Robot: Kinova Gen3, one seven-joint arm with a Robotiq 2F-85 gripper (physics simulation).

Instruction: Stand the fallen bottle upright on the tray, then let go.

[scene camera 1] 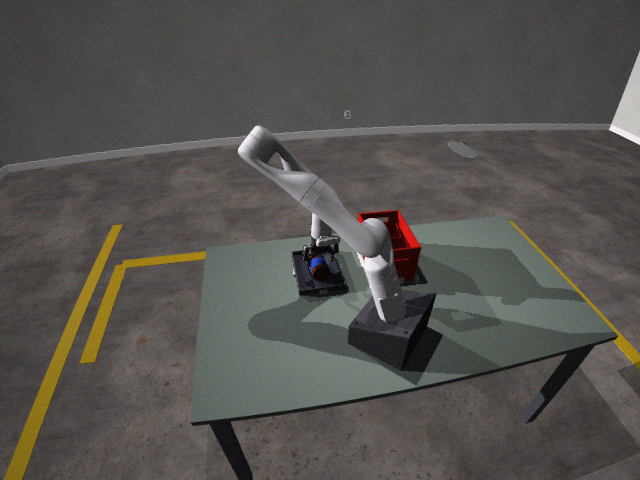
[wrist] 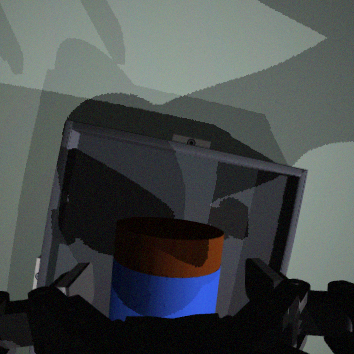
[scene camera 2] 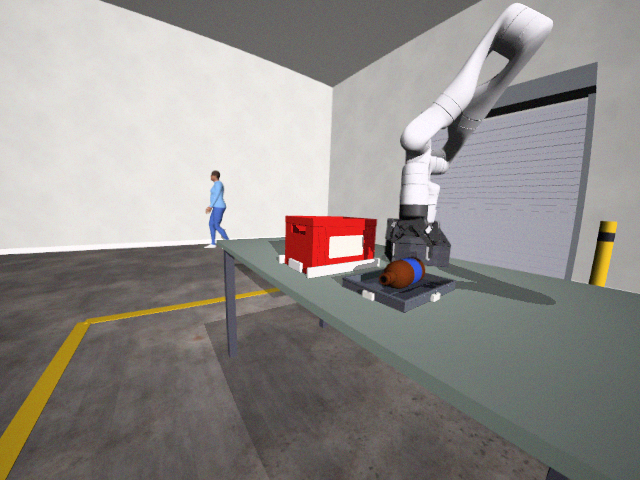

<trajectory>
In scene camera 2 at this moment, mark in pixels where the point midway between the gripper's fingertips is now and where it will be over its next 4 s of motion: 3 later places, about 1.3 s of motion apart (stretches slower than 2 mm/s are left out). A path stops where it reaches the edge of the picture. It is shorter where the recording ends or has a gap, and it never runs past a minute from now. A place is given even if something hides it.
My gripper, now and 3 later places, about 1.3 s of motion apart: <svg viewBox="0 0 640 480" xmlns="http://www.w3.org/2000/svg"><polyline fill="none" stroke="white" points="410,257 409,231 409,230 408,231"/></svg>
</trajectory>
